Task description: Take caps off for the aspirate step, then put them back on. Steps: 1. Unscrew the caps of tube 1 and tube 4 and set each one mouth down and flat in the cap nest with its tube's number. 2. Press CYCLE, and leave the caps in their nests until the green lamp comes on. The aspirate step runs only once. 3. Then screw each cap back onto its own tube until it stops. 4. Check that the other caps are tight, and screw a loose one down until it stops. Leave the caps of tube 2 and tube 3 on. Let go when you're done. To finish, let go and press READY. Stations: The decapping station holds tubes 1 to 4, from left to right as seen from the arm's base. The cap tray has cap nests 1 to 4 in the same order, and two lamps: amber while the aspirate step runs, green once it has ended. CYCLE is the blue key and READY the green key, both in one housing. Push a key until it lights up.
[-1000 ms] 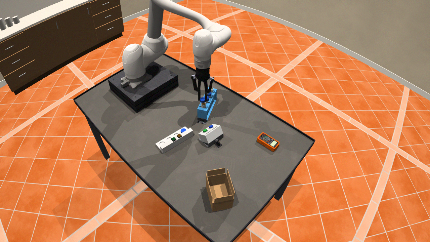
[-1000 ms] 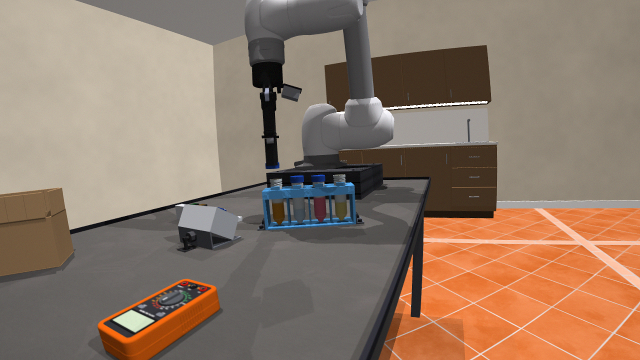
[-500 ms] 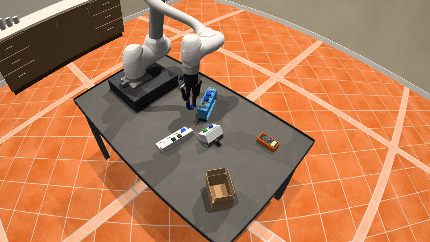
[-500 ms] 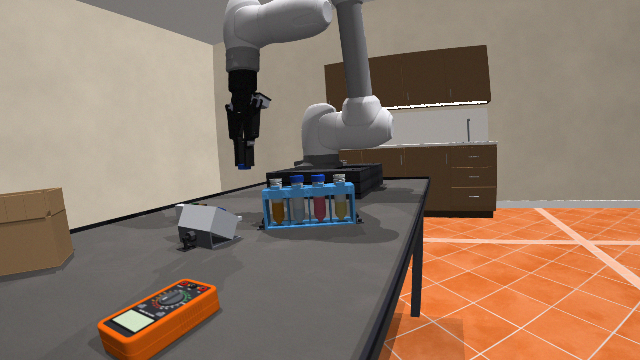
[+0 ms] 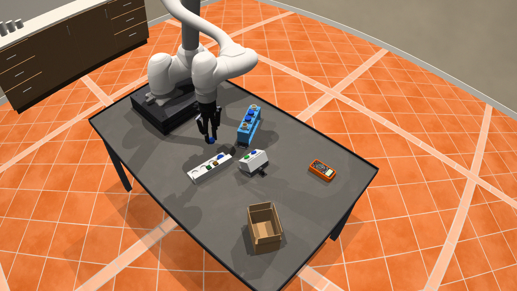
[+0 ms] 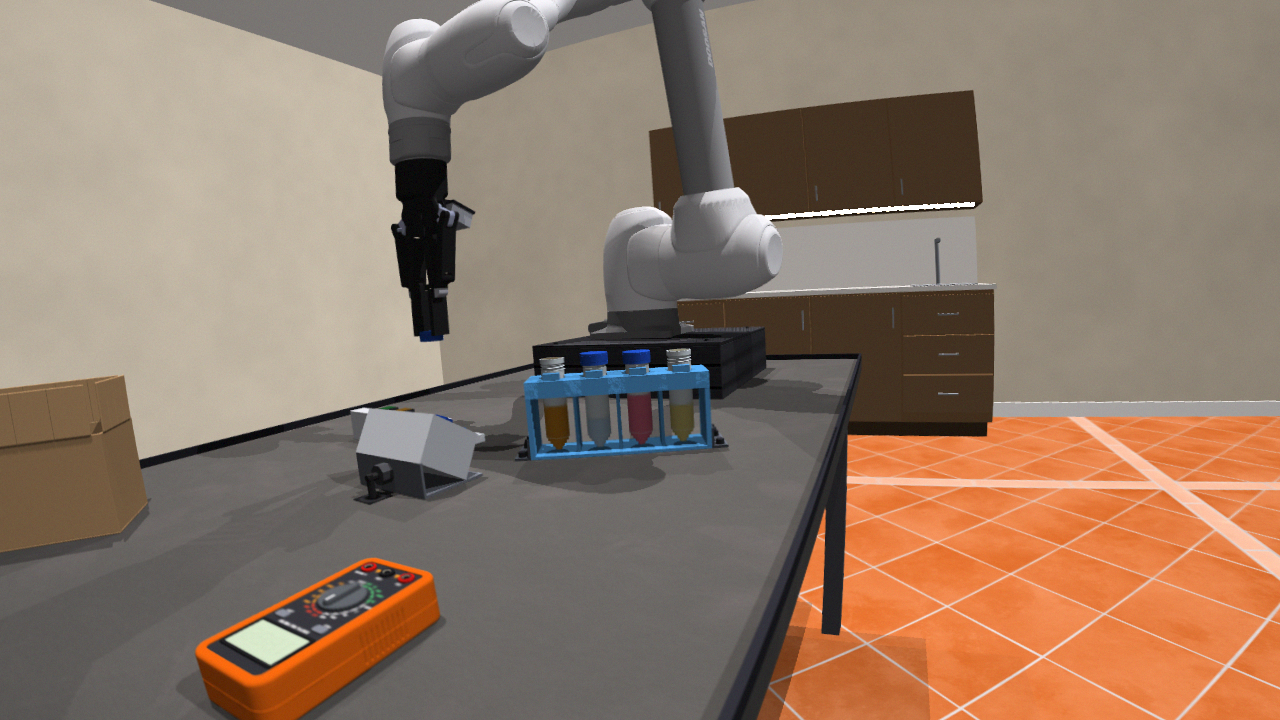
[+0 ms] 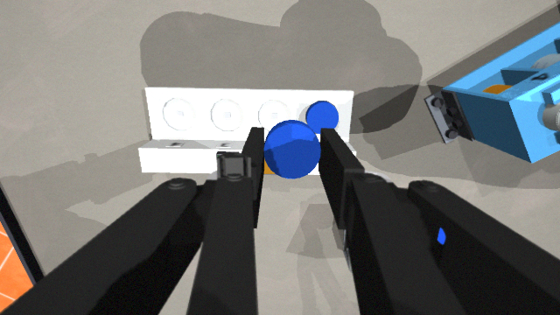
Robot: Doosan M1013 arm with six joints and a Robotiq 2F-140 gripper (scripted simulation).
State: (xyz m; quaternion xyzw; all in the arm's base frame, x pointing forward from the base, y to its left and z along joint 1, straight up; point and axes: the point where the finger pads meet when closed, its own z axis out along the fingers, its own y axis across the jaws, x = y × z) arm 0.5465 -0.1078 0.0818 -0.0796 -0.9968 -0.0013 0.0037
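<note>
Right now the blue key is 140 mm to the left of my hand, 140 mm ahead of it and 120 mm below it. Round my hand: green key: 140 mm ahead, 120 mm below, 90 mm to the left; grey key housing: 160 mm ahead, 130 mm below, 110 mm to the left.
</note>
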